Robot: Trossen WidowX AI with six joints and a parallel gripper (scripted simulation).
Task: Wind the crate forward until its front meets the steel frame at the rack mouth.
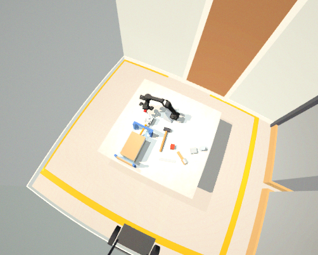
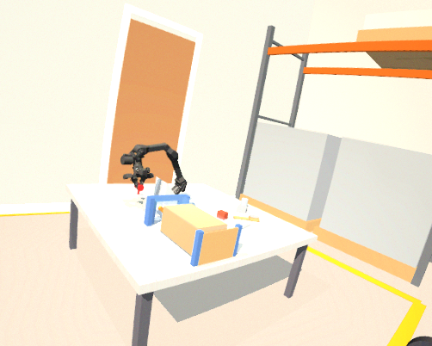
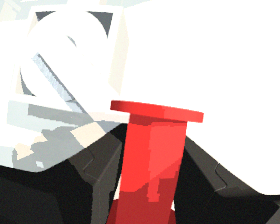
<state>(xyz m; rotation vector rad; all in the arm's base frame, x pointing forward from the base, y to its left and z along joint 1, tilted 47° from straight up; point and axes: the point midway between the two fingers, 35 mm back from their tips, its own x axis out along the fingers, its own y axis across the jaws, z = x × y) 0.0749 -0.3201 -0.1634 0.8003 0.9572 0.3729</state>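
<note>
The winch handle lies 10 mm ahead of my gripper tip, 30 mm to the left of it and 30 mm below it. The rest, counted from my gripper tip: winch 40 mm ahead, 70 mm to the left, 100 mm below; then red grip 10 mm behind; then cubby 460 mm ahead, 40 mm to the left, 50 mm below.
</note>
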